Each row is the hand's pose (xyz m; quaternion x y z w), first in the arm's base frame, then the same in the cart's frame.
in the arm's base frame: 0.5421 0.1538 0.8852 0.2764 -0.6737 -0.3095 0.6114
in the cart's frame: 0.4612 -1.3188 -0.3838 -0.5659 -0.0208 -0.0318 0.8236
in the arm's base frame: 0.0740 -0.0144 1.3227 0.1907 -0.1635 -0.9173 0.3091
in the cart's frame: 0.9356 -0.8568 -0.4010 -0.7928 -0.3776 -0.4343 0.2009
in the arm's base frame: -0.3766 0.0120 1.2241 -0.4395 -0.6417 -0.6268 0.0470
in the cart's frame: 0.8926 -0.4509 -0.1844 -0.7417 -0.4875 0.4380 0.1428
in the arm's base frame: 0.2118 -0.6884 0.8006 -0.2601 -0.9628 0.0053 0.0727
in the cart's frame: 1.0230 -1.3078 0.3302 -0.2792 -0.2620 0.7177 0.5816
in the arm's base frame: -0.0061 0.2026 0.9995 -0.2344 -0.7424 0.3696 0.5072
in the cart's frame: 0.5631 -0.7740 -0.2898 -0.2145 0.3349 0.6452 0.6523
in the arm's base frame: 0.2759 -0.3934 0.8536 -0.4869 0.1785 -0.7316 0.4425
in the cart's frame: 0.8480 -1.2595 0.0833 0.9320 -0.0526 0.0847 0.3484
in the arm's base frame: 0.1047 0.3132 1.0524 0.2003 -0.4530 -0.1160 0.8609
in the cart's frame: 0.5121 -0.8297 -0.4369 -0.5596 0.3619 -0.0659 0.7427
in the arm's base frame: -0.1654 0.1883 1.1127 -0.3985 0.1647 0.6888 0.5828
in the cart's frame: 0.6692 -0.6096 -0.2987 -0.0517 -0.9295 -0.3645 0.0216
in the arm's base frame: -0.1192 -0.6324 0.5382 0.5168 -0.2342 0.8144 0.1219
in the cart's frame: 0.8313 -1.0346 0.5951 0.6794 0.3783 0.0393 0.6275
